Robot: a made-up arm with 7 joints.
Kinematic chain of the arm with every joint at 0, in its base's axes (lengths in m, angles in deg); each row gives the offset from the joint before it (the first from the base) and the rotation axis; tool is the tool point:
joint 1: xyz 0 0 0.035 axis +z
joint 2: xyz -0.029 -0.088 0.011 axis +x
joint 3: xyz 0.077 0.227 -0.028 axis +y
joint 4: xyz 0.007 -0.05 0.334 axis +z
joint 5: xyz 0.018 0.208 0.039 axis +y
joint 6: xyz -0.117 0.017 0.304 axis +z
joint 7: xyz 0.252 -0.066 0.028 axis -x
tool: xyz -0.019 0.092 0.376
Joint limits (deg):
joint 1: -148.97..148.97
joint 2: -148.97..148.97
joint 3: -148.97..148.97
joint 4: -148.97..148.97
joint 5: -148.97..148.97
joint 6: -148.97..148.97
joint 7: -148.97..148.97
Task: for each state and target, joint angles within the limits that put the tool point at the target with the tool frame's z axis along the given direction. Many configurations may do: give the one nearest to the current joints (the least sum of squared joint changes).
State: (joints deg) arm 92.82 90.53 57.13 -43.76 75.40 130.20 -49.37
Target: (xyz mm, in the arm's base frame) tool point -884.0 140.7 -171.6 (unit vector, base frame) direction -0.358 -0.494 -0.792
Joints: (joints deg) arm 116.52 87.08 89.25 -56.81 87.39 101.03 -19.84
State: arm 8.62 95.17 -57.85 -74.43 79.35 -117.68 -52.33
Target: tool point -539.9 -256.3 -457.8 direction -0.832 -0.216 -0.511
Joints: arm 13.37 111.99 -63.05 -87.53 107.35 -76.83 -79.60
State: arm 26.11 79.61 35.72 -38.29 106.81 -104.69 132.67
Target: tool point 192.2 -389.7 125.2 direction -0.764 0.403 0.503
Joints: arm 6.34 96.35 15.20 -51.61 97.31 -100.99 126.54
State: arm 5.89 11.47 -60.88 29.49 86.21 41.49 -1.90
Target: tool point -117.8 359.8 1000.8 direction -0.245 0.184 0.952
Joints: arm -18.98 22.34 -62.26 -4.37 85.88 50.89 51.60
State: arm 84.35 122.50 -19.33 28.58 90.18 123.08 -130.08
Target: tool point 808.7 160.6 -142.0 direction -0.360 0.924 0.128
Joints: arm 87.38 145.84 -47.45 -3.56 50.13 75.71 -106.08
